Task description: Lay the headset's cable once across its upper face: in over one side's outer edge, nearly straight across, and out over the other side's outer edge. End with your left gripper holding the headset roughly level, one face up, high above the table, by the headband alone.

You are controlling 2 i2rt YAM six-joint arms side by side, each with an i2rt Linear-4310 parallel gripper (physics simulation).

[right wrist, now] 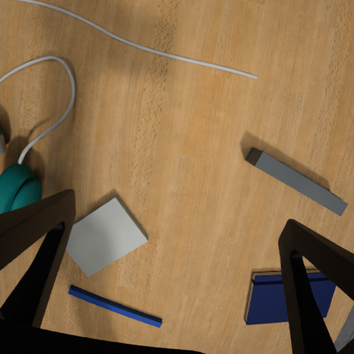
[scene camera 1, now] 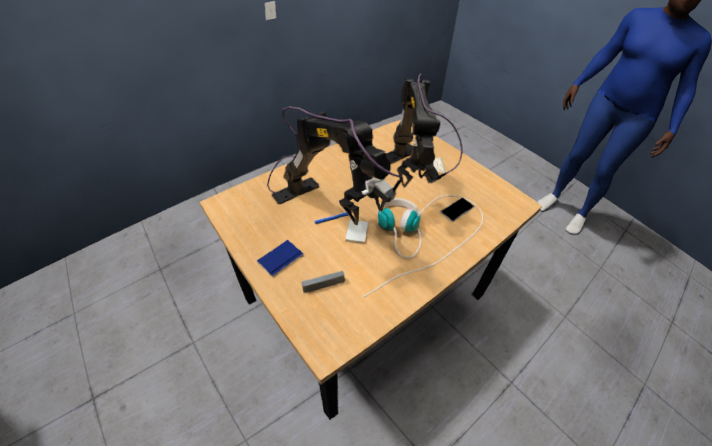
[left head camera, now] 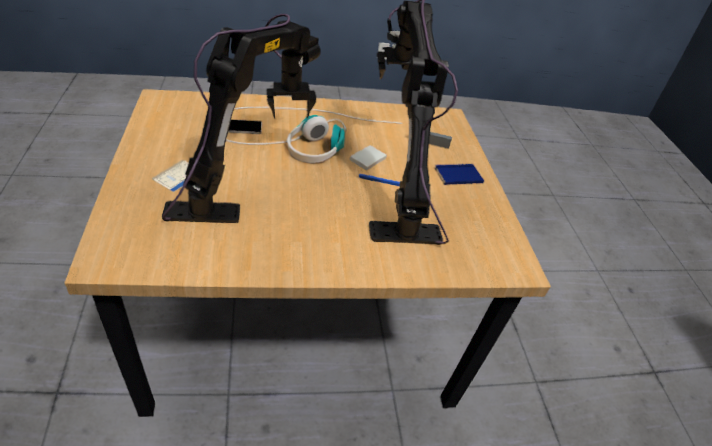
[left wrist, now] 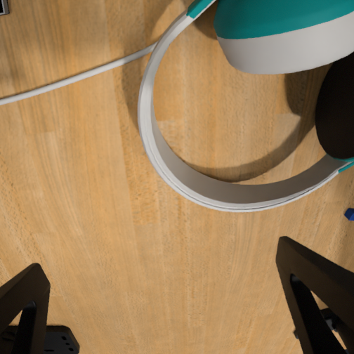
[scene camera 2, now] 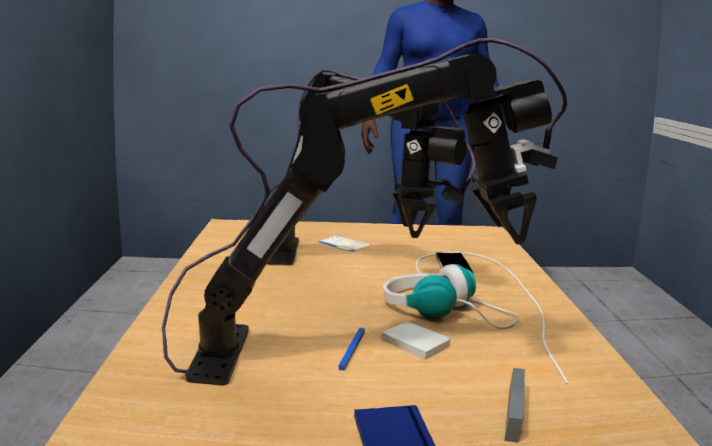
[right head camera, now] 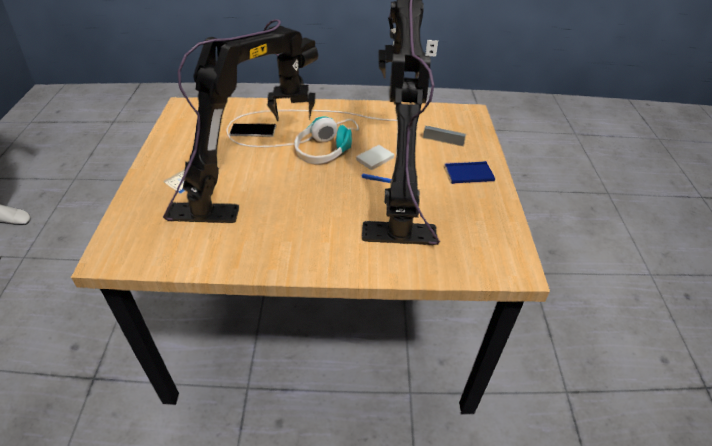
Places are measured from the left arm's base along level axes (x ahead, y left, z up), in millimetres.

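Pixels of known places: left gripper, between the fingertips: (scene camera 1: 412, 182) (left head camera: 290, 117) (scene camera 2: 410, 232) (right head camera: 293, 119); right gripper, between the fingertips: (scene camera 1: 368, 217) (left head camera: 395, 79) (scene camera 2: 510, 234); left arm's base, origin of its link: (scene camera 1: 399, 154) (left head camera: 201, 213) (scene camera 2: 282, 251) (right head camera: 202, 213); right arm's base, origin of its link: (scene camera 1: 295, 191) (left head camera: 405, 233) (scene camera 2: 219, 353) (right head camera: 399, 234).
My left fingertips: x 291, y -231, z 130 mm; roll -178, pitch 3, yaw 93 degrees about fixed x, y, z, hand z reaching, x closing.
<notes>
Ahead of a thing's pixels: the offset from my left fingertips to its top centre.
The white and teal headset (left head camera: 310, 158) (right head camera: 317, 159) (scene camera 2: 434, 296) (left wrist: 145, 110) (right wrist: 14, 187) lies on the table, its headband toward the arm bases. Its thin white cable (right head camera: 262, 146) (scene camera 1: 408, 257) (left wrist: 75, 78) (right wrist: 175, 57) curls behind the cups, emerges under the headband's left side in the left wrist view, loops around the phone and ends behind the headset. My left gripper (left head camera: 291, 115) (right head camera: 293, 116) (scene camera 2: 415, 234) (left wrist: 158, 264) is open and empty above the table near the headset. My right gripper (scene camera 1: 367, 214) (scene camera 2: 508, 232) (right wrist: 182, 216) is open and empty, high above the table.
A black phone @(134 mm ahead, 164 mm left, 122 mm down) (right head camera: 252, 129) (scene camera 1: 457, 209) lies inside the cable's loop. A grey box @(10 mm back, 253 mm right, 115 mm down) (left head camera: 368, 156) (right wrist: 107, 237), blue pen @(122 mm back, 283 mm right, 120 mm down) (scene camera 2: 351, 348) (right wrist: 115, 306), blue notebook @(68 mm back, 545 mm right, 118 mm down) (left head camera: 459, 174) and dark grey block @(110 mm ahead, 485 mm right, 90 mm down) (right head camera: 444, 135) lie beside the headset. A paper card @(134 mm back, 318 mm left, 128 mm down) (scene camera 2: 344, 243) lies near the left arm's base.
</notes>
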